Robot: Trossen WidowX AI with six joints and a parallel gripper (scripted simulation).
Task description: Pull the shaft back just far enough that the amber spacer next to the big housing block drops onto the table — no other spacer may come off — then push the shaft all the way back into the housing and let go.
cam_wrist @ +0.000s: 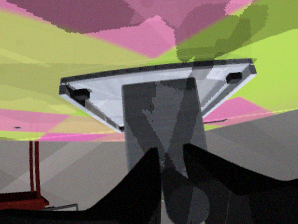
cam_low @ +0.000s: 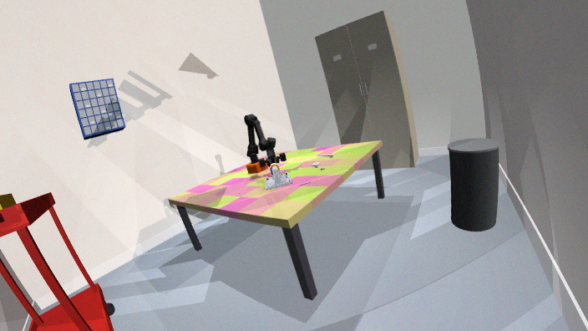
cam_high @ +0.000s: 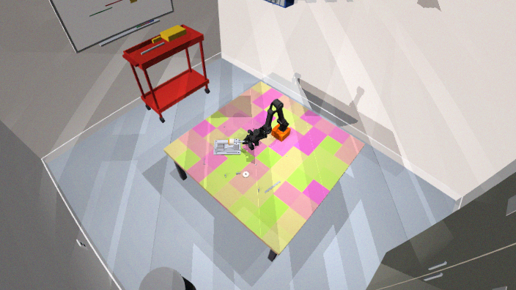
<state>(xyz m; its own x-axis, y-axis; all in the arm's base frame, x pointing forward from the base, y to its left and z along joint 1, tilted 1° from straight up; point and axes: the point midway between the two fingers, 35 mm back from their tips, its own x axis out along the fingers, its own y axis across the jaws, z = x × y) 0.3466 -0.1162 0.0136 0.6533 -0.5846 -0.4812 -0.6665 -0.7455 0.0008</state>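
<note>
The thin shaft lies 3 cm to the right of my gripper tip, 3 cm ahead of it and 2 cm above it. Round my gripper tip: white disc 22 cm to the left, 17 cm ahead, 6 cm below.
</note>
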